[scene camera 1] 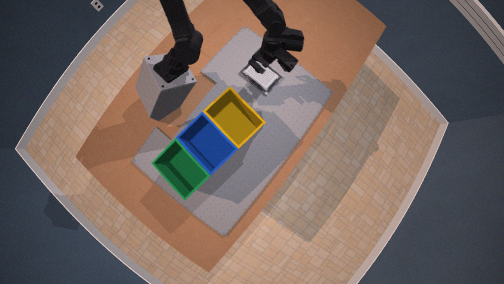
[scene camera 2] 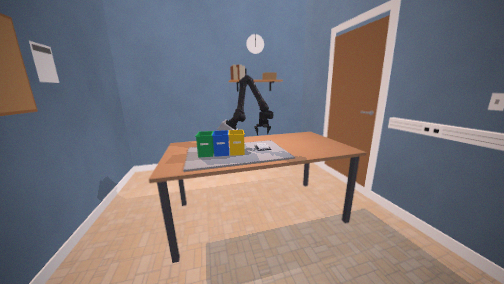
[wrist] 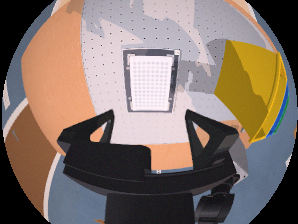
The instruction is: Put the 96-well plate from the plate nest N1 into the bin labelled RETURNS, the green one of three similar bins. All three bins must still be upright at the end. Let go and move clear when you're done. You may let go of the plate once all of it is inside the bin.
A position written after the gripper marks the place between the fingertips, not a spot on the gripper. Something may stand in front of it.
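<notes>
The wrist view shows the gripper [wrist: 149,113], along with a white 96-well plate [wrist: 160,87] and a dark plate nest [wrist: 138,52]. A green bin [scene camera 1: 180,169] and a blue bin [scene camera 1: 204,142] are part of the scene. There is a yellow bin [scene camera 1: 239,123] too, and the wrist view [wrist: 247,85] also shows the yellow bin.
</notes>
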